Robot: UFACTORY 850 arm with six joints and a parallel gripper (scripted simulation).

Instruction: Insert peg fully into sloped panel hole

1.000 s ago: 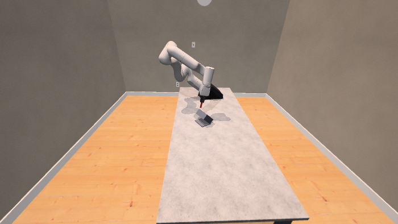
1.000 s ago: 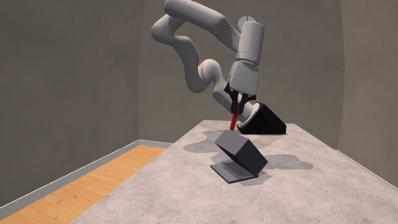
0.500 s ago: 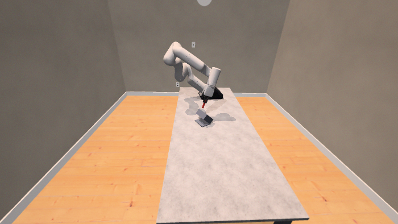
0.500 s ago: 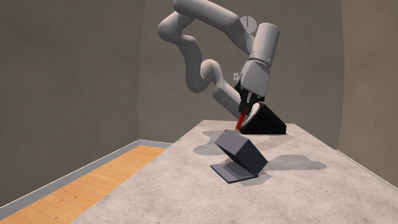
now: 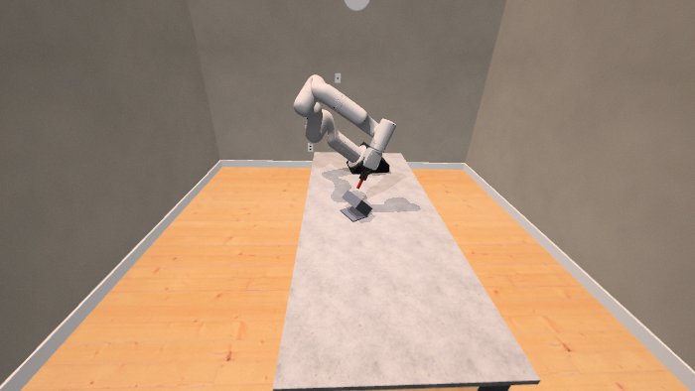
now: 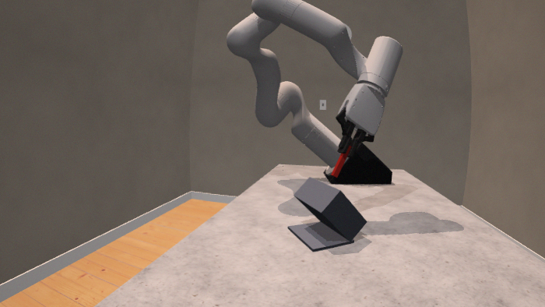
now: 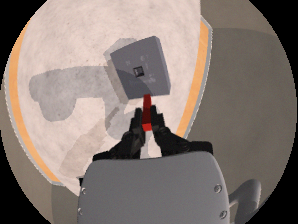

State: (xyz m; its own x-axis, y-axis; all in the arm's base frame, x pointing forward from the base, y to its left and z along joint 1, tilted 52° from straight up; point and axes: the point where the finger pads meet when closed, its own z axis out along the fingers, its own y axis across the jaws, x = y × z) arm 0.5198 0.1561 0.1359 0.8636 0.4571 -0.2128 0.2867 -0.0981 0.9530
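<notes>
The red peg lies 30 mm below my hand, 10 mm to the right of it and 10 mm ahead of it. From my hand the other things lie so: dark base plate (190 mm below, 80 mm ahead, 50 mm to the right).
</notes>
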